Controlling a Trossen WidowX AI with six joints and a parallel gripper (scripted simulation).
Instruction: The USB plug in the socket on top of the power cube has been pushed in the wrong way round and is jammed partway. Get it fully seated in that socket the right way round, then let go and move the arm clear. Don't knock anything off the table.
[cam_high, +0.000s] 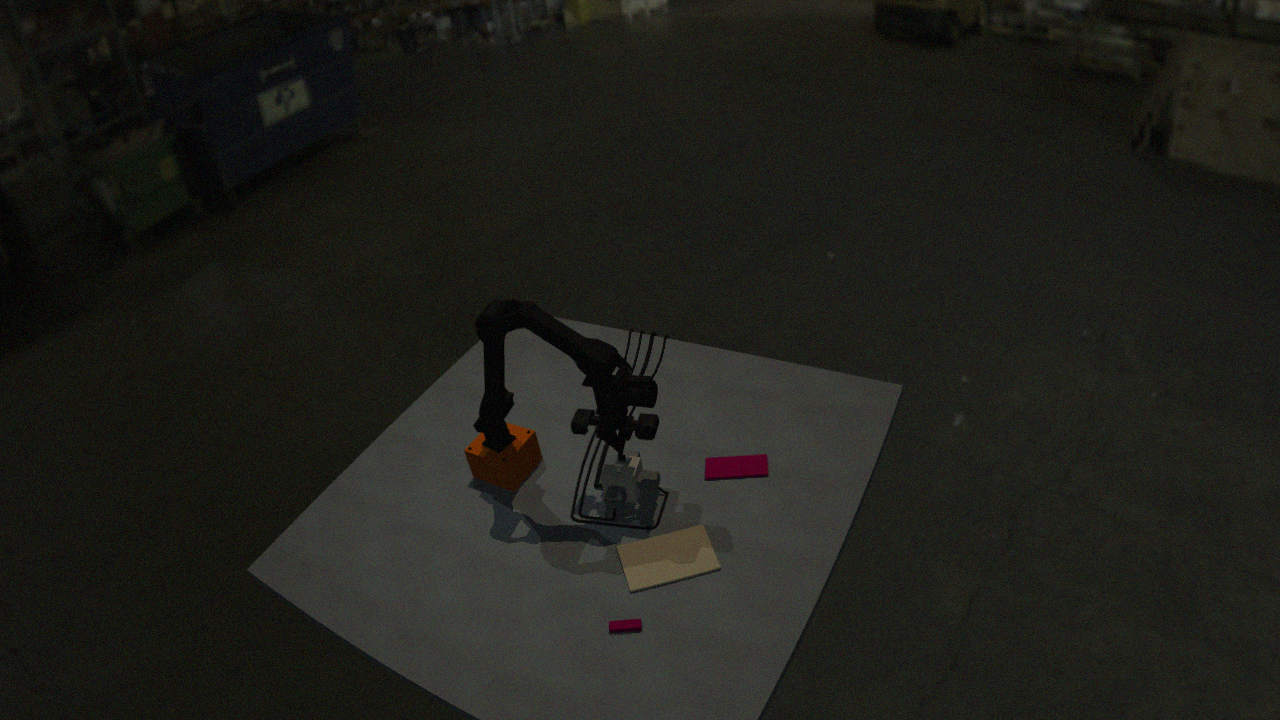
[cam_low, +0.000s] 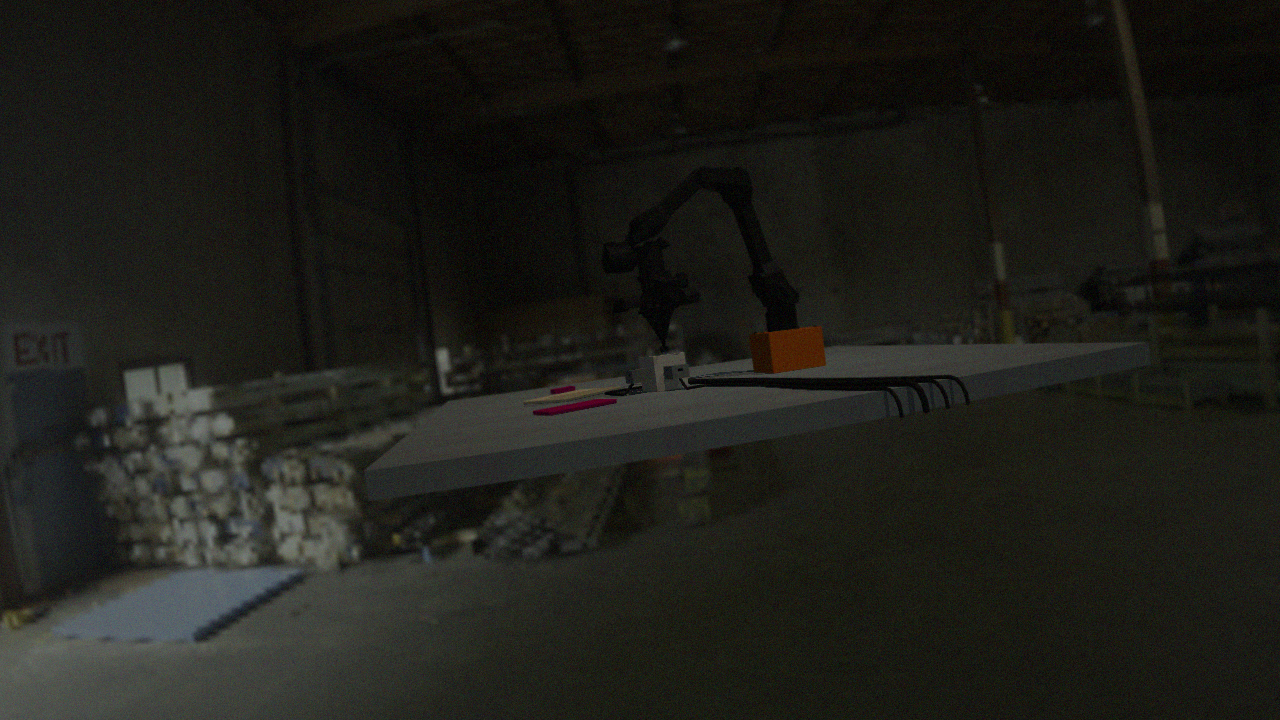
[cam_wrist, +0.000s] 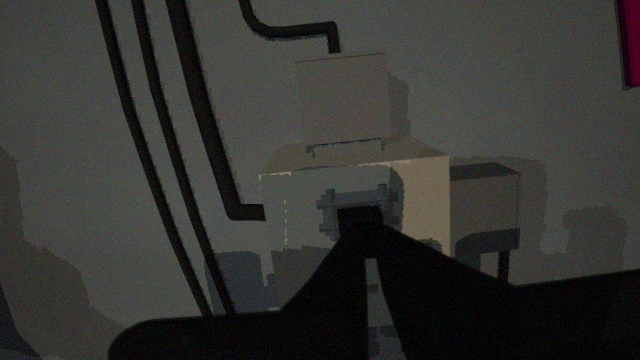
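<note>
The dark USB plug is 20 mm below my gripper tip. Also, from my gripper tip: beige card 220 mm ahead, 150 mm to the right, 100 mm below; magenta block 200 mm ahead, 170 mm to the left, 100 mm below; USB socket 40 mm below.
</note>
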